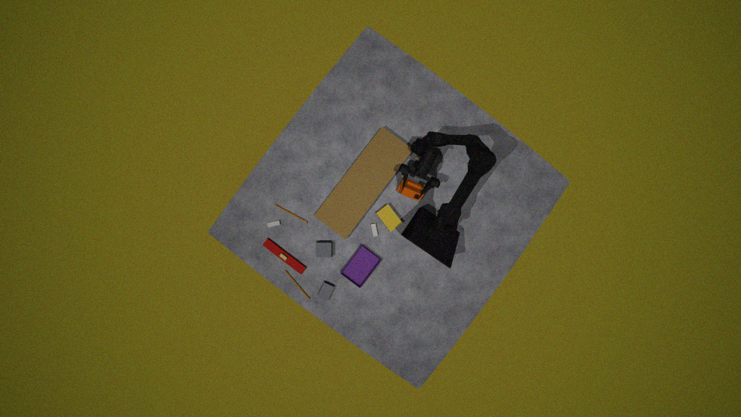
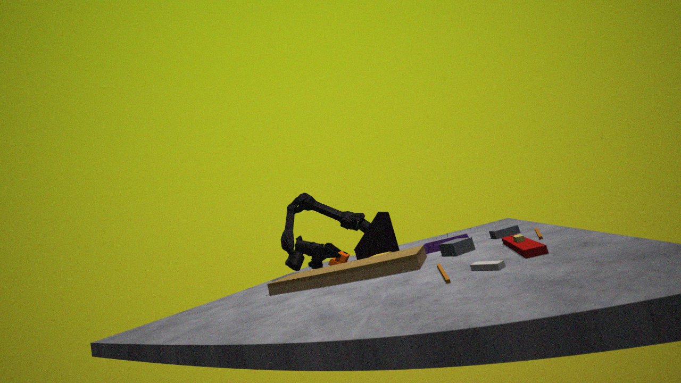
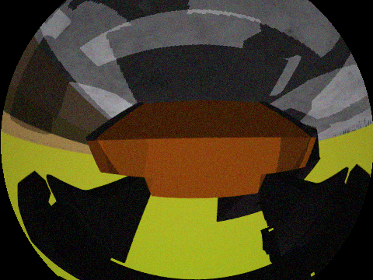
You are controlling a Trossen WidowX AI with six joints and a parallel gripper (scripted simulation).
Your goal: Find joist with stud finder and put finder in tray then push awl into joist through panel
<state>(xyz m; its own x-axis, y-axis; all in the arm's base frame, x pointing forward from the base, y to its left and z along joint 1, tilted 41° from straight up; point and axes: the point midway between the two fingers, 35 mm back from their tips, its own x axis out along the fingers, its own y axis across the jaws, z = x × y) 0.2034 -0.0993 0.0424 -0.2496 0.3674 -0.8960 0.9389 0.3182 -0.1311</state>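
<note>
Right now the orange stud finder is 10 mm to the right of my gripper tip, 10 mm below it and 10 mm behind it. From my gripper tip the other things lie so: awl: 160 mm to the right, 50 mm below, 20 mm ahead; yellow block: 150 mm to the left, 50 mm below, 10 mm behind; purple tray: 410 mm to the left, 60 mm behind, 50 mm below.
</note>
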